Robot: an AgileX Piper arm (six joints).
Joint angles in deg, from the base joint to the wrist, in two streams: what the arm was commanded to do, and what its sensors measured. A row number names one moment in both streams.
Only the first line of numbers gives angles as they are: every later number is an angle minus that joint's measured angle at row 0.
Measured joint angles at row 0:
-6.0 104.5 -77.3 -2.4 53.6 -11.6
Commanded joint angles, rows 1 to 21:
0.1 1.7 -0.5 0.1 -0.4 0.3
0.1 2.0 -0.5 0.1 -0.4 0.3
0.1 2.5 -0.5 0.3 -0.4 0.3
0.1 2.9 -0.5 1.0 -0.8 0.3
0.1 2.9 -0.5 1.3 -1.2 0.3
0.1 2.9 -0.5 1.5 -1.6 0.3
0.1 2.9 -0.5 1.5 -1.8 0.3
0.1 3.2 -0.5 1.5 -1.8 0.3
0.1 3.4 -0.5 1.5 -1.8 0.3
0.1 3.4 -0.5 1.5 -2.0 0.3
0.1 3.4 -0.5 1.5 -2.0 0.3
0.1 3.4 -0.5 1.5 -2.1 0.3
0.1 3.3 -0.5 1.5 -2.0 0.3
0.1 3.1 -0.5 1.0 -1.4 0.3
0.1 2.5 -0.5 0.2 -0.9 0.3
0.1 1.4 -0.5 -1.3 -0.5 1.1
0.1 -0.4 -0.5 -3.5 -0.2 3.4
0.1 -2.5 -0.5 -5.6 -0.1 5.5
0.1 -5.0 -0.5 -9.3 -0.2 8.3
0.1 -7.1 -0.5 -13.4 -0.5 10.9
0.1 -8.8 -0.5 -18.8 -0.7 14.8
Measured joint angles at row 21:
0.0 -6.2 0.0 -11.8 -0.7 10.2
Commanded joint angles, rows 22 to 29:
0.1 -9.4 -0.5 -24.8 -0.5 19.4
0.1 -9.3 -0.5 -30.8 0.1 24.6
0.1 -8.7 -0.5 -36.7 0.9 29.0
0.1 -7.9 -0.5 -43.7 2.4 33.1
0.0 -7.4 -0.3 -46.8 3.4 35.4
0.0 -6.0 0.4 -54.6 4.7 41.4
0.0 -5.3 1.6 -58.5 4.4 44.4
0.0 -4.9 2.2 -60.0 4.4 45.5
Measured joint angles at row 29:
0.0 -5.6 1.3 -55.8 4.3 42.3
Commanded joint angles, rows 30 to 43:
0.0 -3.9 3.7 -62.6 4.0 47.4
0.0 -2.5 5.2 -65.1 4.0 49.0
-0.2 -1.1 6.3 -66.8 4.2 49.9
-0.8 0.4 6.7 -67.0 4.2 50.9
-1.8 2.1 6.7 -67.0 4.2 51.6
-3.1 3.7 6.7 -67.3 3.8 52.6
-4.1 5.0 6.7 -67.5 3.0 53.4
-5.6 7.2 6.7 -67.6 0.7 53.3
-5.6 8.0 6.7 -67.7 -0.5 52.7
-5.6 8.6 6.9 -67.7 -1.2 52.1
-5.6 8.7 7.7 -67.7 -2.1 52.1
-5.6 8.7 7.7 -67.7 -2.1 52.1
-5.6 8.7 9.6 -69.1 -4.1 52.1
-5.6 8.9 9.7 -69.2 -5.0 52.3
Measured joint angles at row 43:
-5.4 8.8 9.1 -67.4 -3.6 52.3
